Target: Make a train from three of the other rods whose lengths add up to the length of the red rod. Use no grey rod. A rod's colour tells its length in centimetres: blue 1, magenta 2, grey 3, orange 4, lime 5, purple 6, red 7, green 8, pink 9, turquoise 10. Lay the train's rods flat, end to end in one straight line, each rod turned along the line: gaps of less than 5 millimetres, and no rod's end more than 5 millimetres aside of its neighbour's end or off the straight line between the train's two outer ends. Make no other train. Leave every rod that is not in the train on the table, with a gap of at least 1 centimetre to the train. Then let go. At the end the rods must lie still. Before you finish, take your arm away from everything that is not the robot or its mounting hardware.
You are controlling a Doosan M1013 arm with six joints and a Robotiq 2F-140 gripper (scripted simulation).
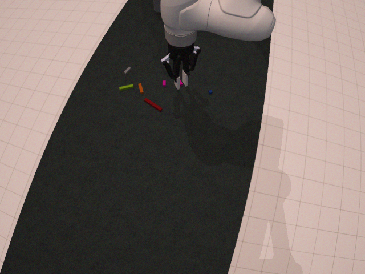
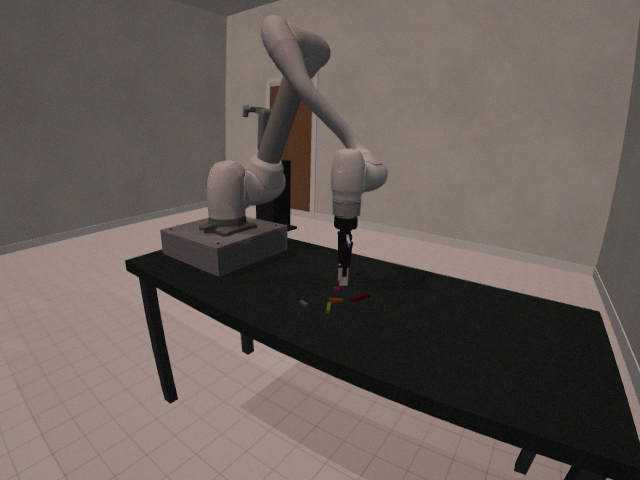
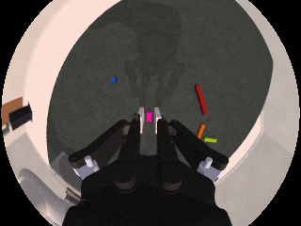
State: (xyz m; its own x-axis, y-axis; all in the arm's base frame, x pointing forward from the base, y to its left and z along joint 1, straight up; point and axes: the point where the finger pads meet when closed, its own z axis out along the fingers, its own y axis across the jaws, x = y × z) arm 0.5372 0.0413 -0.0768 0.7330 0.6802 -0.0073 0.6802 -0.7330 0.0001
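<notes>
My hand is 10 cm to the right of the blue rod and 3 cm above it. The rest, counted from my hand: red rod 11 cm ahead, 6 cm to the right, 3 cm below; lime rod 18 cm to the right, 6 cm ahead, 3 cm below; orange rod 13 cm to the right, 6 cm ahead, 3 cm below.
</notes>
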